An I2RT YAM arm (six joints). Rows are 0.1 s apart.
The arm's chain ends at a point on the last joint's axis. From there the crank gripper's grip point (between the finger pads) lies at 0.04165 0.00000 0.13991 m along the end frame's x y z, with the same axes.
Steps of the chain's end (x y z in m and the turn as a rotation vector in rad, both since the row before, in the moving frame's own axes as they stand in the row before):
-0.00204, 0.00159, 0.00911, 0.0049, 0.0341, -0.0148
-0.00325, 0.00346, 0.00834, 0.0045, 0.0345, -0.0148
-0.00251, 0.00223, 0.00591, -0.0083, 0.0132, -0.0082
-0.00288, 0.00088, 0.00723, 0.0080, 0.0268, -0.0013
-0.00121, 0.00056, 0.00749, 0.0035, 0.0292, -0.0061
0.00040, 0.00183, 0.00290, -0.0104, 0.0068, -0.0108
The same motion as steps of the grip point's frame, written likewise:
0.00270, 0.00026, 0.00761, 0.0049, 0.0341, -0.0148
0.00154, 0.00218, 0.00682, 0.0045, 0.0345, -0.0148
-0.00066, 0.00304, 0.00534, -0.0083, 0.0132, -0.0082
0.00085, -0.00029, 0.00606, 0.0080, 0.0268, -0.0013
0.00285, -0.00019, 0.00621, 0.0035, 0.0292, -0.0061
0.00136, 0.00283, 0.00261, -0.0104, 0.0068, -0.0108

